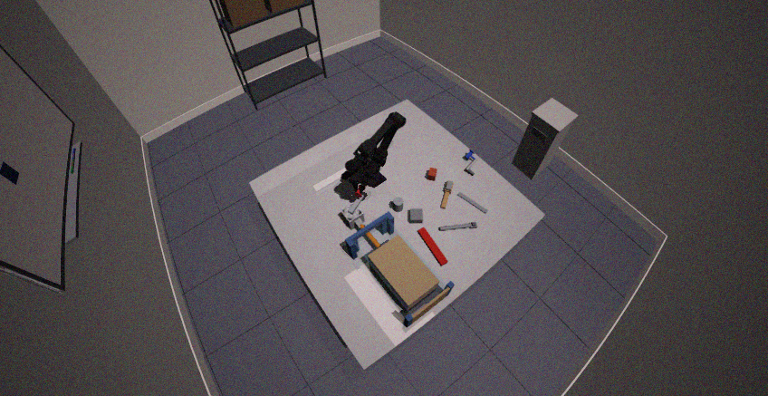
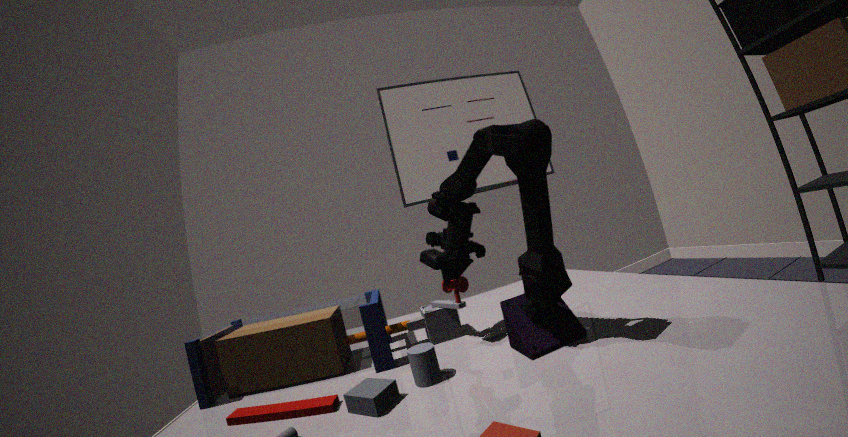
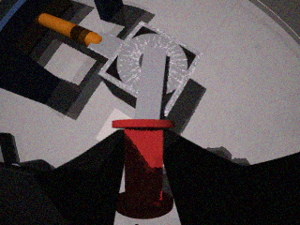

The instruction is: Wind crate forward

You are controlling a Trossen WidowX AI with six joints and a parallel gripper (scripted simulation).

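Now: gripper tip 20 mm to the left of the winch handle with red knob and 50 mm above it. From my gripper tip the other things lie so: grey block (260 mm ahead, 170 mm to the left, 130 mm below); blue frame (180 mm ahead, 100 mm to the right, 40 mm below); grey winch (10 mm ahead, 80 mm to the right, 120 mm below).
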